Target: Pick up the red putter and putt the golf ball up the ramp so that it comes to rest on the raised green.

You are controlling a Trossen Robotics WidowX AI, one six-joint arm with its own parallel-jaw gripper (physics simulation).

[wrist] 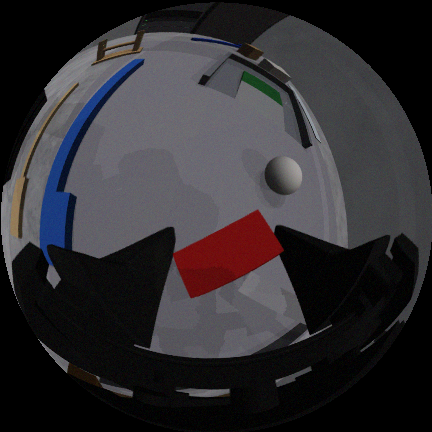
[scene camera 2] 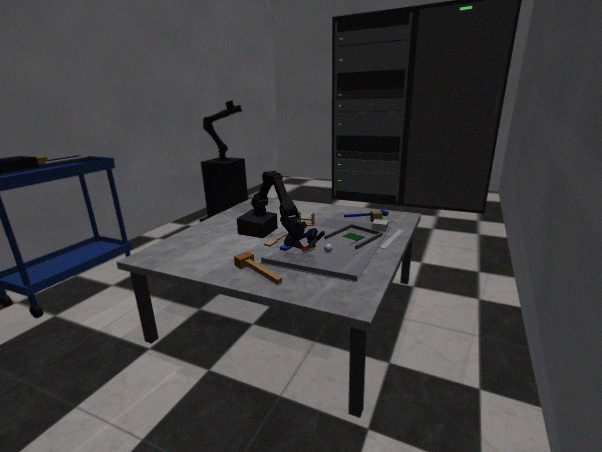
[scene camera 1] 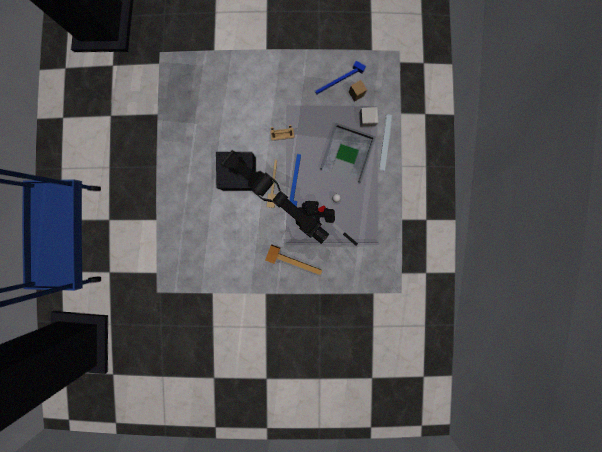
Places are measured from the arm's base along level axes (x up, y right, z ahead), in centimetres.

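Where they show: gripper, fingertip midpoint: (wrist: 225,232) (scene camera 1: 320,208); arm's base at its link origin: (scene camera 2: 259,214) (scene camera 1: 234,164).
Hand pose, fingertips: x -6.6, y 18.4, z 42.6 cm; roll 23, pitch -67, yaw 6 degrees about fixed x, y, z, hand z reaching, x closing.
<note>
Each offset is from my fingertips to the top centre of the thing. "pt": to the spot under its first point.
My gripper (scene camera 1: 319,210) (wrist: 225,232) is shut on the red putter (scene camera 1: 322,209) (scene camera 2: 308,249) (wrist: 227,257), with its red head showing between the fingertips, low over the grey board. A dark bar {pt dx +15.0, dy +14.4, dz +12.6 cm} (scene camera 1: 350,239), apparently the putter's grip, sticks out beyond the gripper; most of the shaft is hidden. The white golf ball {dx +1.3, dy -5.6, dz +7.9 cm} (scene camera 1: 336,198) (scene camera 2: 328,247) (wrist: 283,175) lies on the board, apart from the head, ahead and to the right in the wrist view. The green {dx -2.4, dy -29.0, dz +12.9 cm} (scene camera 1: 347,154) (scene camera 2: 353,236) (wrist: 262,89) lies beyond the ball, inside dark rails {pt dx -1.1, dy -25.8, dz +22.6 cm} (scene camera 1: 366,160) (scene camera 2: 369,241) (wrist: 300,120).
A blue putter {dx -1.6, dy -12.4, dz -12.9 cm} (scene camera 1: 296,175) (wrist: 59,215) lies left of the head in the wrist view. A tan putter (scene camera 1: 271,200) (wrist: 19,207) and a small wooden rack {dx +4.3, dy -37.9, dz -21.4 cm} (scene camera 1: 282,134) lie farther left. An orange mallet {pt dx +1.7, dy +24.3, dz -22.6 cm} (scene camera 1: 273,254) (scene camera 2: 244,259), a blue mallet {pt dx -0.8, dy -75.2, dz +17.2 cm} (scene camera 1: 359,66), two blocks and a pale strip {dx -3.0, dy -36.6, dz +33.1 cm} (scene camera 1: 386,142) lie around the board.
</note>
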